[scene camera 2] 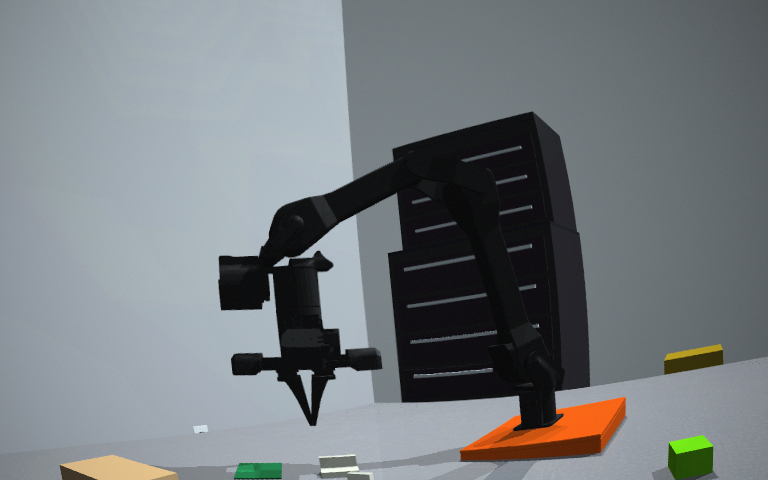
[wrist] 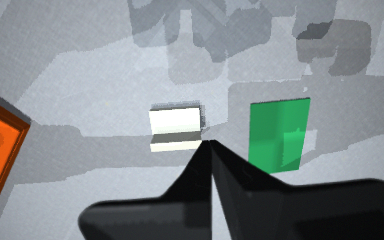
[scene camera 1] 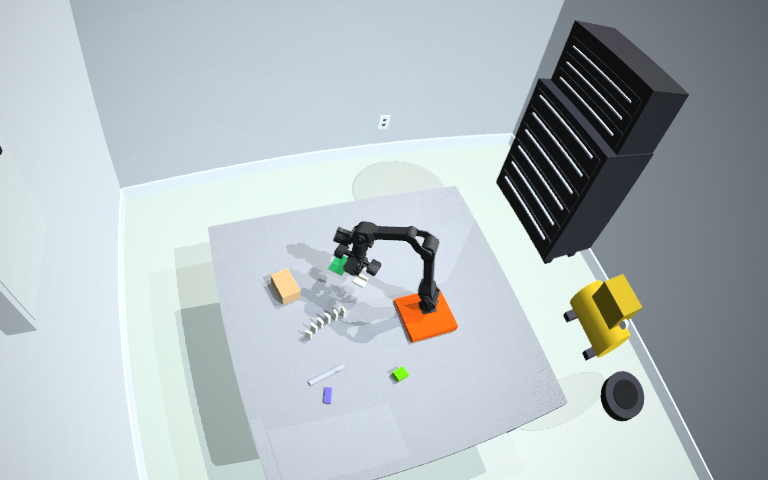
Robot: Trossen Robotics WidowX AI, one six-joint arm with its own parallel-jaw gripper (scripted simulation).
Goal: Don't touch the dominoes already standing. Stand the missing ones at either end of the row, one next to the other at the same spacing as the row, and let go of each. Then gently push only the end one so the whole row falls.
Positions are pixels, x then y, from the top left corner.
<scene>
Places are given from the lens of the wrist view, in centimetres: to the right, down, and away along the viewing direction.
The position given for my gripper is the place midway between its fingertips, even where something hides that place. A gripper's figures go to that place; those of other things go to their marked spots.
my gripper (wrist: 208,146): 1, 2, 11
white domino (wrist: 180,140): -1, 2, 17
green tile (wrist: 277,129): 10, 1, 20
white domino (wrist: 173,119): -2, 0, 18
</scene>
